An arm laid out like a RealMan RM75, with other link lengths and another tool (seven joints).
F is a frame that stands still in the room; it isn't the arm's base.
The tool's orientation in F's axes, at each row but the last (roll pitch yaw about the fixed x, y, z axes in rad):
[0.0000, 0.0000, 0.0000]
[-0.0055, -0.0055, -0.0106]
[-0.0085, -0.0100, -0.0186]
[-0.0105, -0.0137, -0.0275]
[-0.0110, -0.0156, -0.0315]
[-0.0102, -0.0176, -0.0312]
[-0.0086, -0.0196, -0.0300]
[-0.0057, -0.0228, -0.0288]
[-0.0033, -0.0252, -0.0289]
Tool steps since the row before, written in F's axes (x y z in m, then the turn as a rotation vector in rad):
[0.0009, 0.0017, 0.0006, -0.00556, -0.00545, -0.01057]
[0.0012, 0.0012, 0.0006, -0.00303, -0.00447, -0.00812]
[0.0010, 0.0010, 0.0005, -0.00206, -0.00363, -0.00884]
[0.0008, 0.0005, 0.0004, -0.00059, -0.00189, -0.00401]
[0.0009, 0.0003, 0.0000, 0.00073, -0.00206, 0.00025]
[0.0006, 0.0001, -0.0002, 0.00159, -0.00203, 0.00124]
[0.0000, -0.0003, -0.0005, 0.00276, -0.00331, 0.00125]
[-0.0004, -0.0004, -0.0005, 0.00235, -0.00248, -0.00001]
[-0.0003, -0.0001, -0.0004, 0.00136, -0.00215, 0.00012]
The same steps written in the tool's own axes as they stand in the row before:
[0.0009, 0.0017, 0.0006, -0.00556, -0.00545, -0.01057]
[0.0012, 0.0012, 0.0006, -0.00303, -0.00446, -0.00813]
[0.0010, 0.0010, 0.0005, -0.00208, -0.00359, -0.00885]
[0.0008, 0.0005, 0.0004, -0.00059, -0.00186, -0.00402]
[0.0009, 0.0003, 0.0000, 0.00080, -0.00204, 0.00022]
[0.0006, 0.0001, -0.0002, 0.00167, -0.00199, 0.00119]
[0.0000, -0.0003, -0.0005, 0.00288, -0.00324, 0.00117]
[-0.0004, -0.0004, -0.0005, 0.00242, -0.00241, -0.00008]
[-0.0003, -0.0001, -0.0004, 0.00142, -0.00211, 0.00008]

